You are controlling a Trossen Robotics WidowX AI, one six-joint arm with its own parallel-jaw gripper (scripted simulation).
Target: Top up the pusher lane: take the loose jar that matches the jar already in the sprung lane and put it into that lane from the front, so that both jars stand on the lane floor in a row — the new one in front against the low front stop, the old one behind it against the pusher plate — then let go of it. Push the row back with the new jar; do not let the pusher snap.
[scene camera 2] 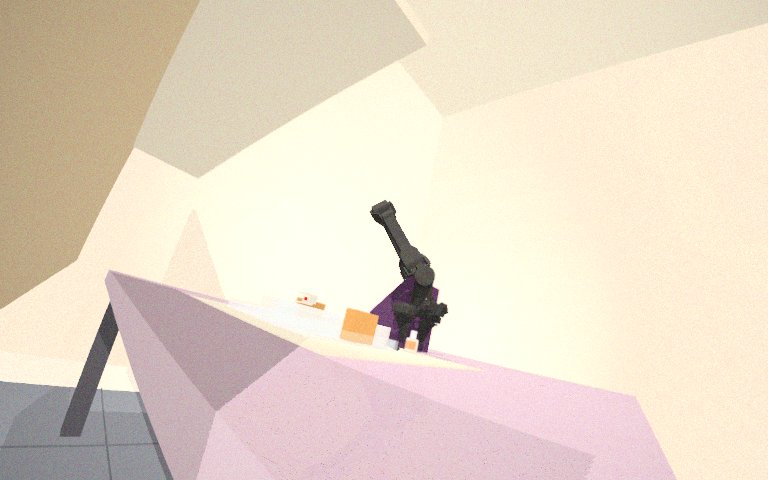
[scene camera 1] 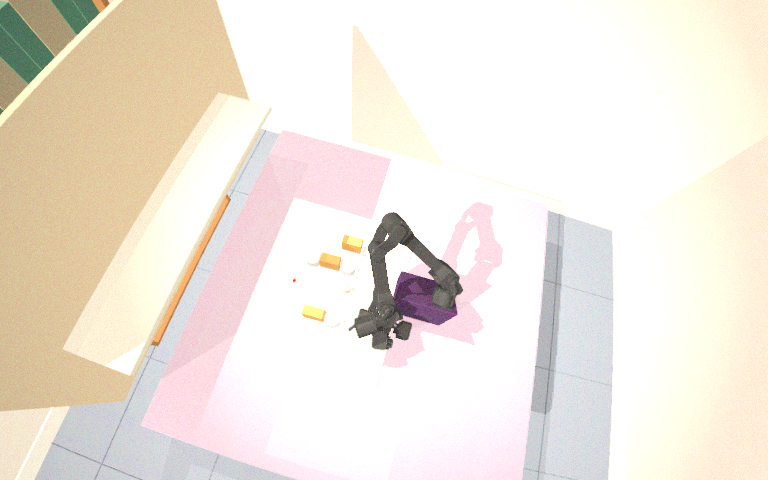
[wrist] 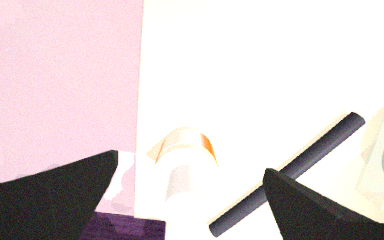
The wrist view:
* my gripper: 192, 166
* thin dark rod: 329, 141
